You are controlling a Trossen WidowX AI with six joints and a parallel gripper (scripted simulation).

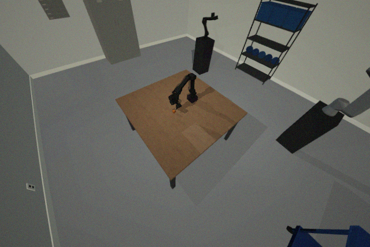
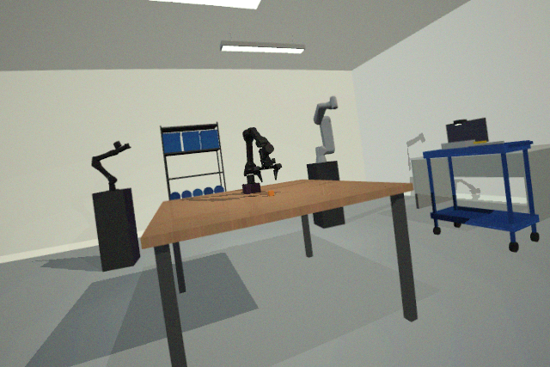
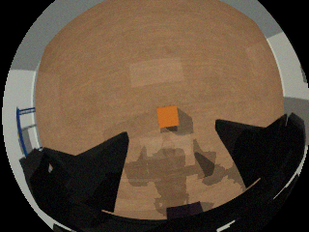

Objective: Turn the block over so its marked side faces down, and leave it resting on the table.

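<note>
Right now my gripper tip is 80 mm above the orange block.
</note>
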